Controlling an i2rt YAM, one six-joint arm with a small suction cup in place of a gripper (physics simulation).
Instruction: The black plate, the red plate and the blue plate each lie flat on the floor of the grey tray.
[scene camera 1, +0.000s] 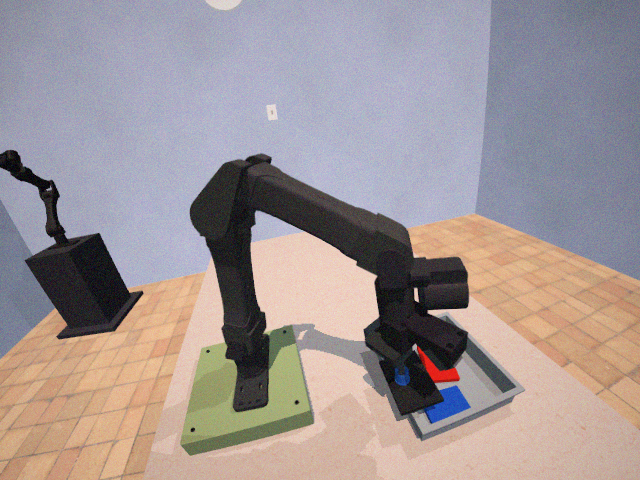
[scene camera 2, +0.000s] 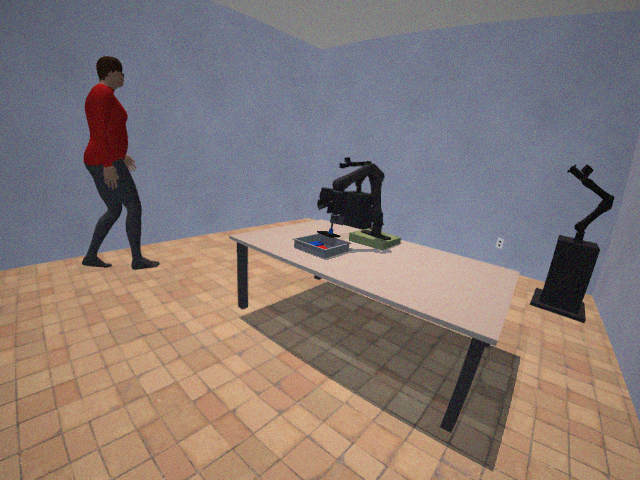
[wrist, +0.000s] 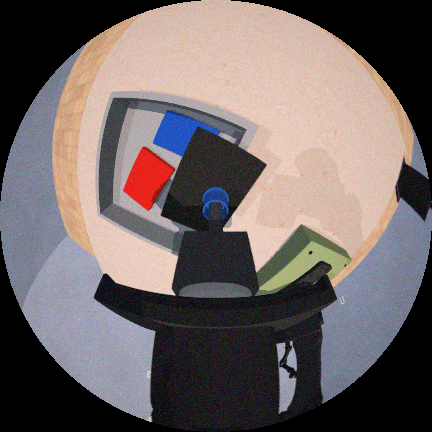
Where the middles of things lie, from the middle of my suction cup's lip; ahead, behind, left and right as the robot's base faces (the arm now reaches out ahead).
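Labels:
The blue plate (scene camera 1: 454, 402) has my suction cup 8 cm short of it, 4 cm to the left of it and 7 cm above it. There is also the black plate (scene camera 1: 421, 392), which I find 1 cm ahead of my suction cup and 1 cm below it. As for the grey tray (scene camera 1: 486, 385), it sits 10 cm ahead of my suction cup, 3 cm to the left of it and 6 cm below it, while the red plate (wrist: 149, 172) is 12 cm ahead of my suction cup, 5 cm to the left of it and 7 cm below it.

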